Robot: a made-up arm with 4 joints.
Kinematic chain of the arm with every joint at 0, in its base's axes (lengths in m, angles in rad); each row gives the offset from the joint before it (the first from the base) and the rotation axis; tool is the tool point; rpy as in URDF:
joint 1: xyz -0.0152 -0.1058 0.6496 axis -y
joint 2: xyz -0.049 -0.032 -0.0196 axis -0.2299 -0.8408 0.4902
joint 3: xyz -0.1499 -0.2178 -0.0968 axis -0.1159 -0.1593 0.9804
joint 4: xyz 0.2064 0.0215 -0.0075 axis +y
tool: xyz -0.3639 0.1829 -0.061 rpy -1.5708 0 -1.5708
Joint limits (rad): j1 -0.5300..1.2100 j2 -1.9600..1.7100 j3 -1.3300..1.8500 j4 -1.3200..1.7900
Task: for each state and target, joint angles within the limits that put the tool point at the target. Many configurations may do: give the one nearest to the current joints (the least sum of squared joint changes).
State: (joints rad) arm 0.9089 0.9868 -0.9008 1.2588
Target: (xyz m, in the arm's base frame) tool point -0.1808 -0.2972 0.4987
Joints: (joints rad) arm 0.2906 1.6575 -0.1418 0.9807
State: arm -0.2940 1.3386 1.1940 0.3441
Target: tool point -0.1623 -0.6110 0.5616
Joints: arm -0.5300 1.4863 1.3648 0.8289
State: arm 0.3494 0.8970 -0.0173 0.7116
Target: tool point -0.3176 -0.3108 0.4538
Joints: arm 0.2043 0.6575 0.3623 0.6526
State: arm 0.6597 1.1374 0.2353 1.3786
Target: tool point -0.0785 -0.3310 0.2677
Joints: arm 1.1129 1.1176 0.9591 1.4210
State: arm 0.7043 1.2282 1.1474 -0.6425
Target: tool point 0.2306 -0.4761 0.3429
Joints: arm 0.4468 1.0228 0.9679 -0.3881
